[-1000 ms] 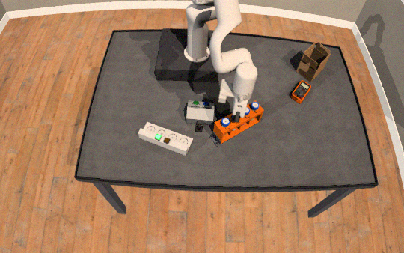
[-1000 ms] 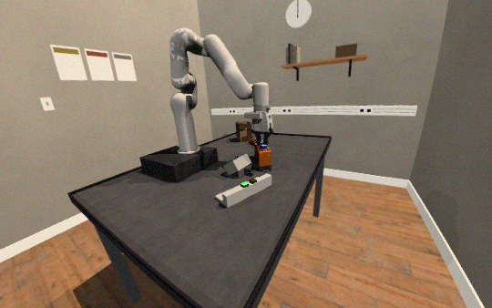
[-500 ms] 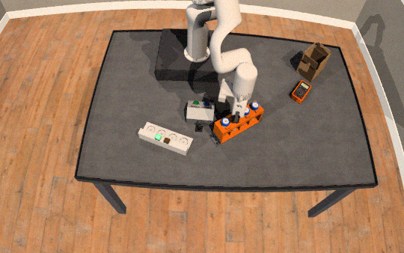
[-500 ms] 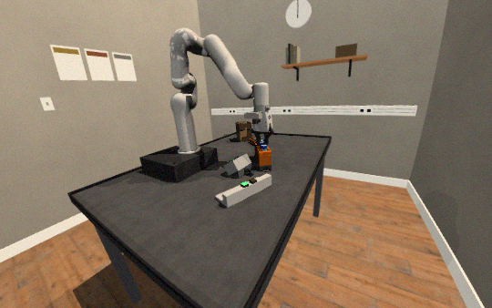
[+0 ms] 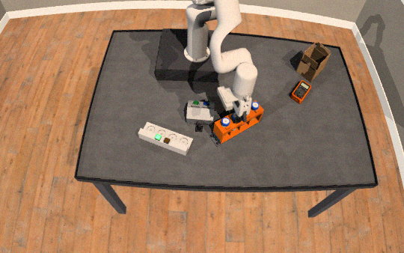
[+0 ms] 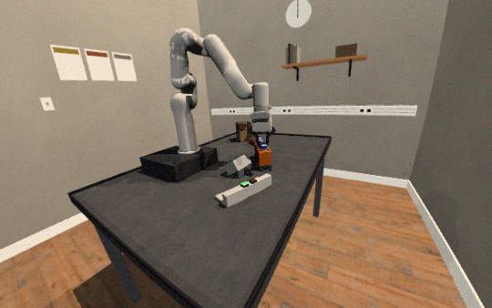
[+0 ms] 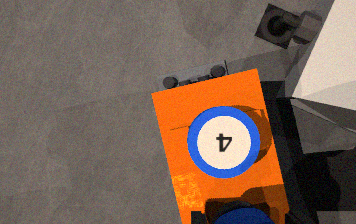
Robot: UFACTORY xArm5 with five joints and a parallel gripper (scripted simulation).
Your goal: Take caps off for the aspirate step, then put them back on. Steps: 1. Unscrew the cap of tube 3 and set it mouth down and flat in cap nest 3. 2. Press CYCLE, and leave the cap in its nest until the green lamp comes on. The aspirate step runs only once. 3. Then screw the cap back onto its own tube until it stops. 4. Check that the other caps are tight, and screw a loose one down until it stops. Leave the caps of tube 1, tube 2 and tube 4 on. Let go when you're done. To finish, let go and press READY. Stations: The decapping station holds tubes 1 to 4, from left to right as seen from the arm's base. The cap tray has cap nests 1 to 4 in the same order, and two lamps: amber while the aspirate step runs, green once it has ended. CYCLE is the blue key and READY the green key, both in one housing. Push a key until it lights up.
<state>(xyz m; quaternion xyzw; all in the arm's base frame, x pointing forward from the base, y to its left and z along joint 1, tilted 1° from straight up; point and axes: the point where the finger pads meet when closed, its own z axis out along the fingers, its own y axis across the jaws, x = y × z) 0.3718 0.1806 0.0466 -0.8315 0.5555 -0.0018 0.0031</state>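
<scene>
Now: the cap 3 10 mm below my hand. Also, from my hand: cap 2 (40 mm to the left, 30 mm behind, 20 mm below); cap 4 (40 mm to the right, 30 mm ahead, 20 mm below); cap 1 (80 mm to the left, 60 mm behind, 20 mm below).
</scene>
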